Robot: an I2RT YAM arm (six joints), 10 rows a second.
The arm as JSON. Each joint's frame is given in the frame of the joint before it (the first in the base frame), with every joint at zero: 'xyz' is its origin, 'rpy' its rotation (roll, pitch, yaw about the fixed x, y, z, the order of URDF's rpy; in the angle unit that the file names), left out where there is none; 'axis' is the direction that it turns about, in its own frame. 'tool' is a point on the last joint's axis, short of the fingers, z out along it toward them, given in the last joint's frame.
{
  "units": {
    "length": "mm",
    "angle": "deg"
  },
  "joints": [
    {
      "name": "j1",
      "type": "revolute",
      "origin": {
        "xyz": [
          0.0,
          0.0,
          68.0
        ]
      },
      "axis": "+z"
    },
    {
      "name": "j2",
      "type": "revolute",
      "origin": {
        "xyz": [
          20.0,
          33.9,
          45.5
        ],
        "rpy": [
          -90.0,
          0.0,
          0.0
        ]
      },
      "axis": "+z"
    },
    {
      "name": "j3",
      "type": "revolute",
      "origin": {
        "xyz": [
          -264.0,
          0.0,
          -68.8
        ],
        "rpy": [
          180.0,
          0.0,
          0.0
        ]
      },
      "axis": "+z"
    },
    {
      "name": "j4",
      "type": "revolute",
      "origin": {
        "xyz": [
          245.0,
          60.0,
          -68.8
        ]
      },
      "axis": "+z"
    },
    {
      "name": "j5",
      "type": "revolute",
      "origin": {
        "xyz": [
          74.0,
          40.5,
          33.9
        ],
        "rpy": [
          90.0,
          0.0,
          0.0
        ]
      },
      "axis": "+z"
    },
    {
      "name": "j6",
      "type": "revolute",
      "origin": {
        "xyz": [
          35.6,
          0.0,
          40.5
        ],
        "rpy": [
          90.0,
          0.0,
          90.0
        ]
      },
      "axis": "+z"
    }
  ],
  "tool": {
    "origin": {
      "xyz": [
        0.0,
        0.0,
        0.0
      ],
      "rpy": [
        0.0,
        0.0,
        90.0
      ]
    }
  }
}
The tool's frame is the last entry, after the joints.
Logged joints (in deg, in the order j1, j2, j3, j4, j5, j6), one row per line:
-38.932 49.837 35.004 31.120 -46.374 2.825
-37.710 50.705 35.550 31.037 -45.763 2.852
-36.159 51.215 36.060 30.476 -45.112 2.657
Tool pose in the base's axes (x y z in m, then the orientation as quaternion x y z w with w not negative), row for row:
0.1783 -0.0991 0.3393 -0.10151 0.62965 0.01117 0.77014
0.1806 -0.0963 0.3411 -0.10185 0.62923 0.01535 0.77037
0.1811 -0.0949 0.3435 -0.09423 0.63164 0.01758 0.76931
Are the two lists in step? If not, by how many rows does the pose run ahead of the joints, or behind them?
The pose runs 2 rows ahead of the joints: the pose in row i belongs to the joints in row i + 2.
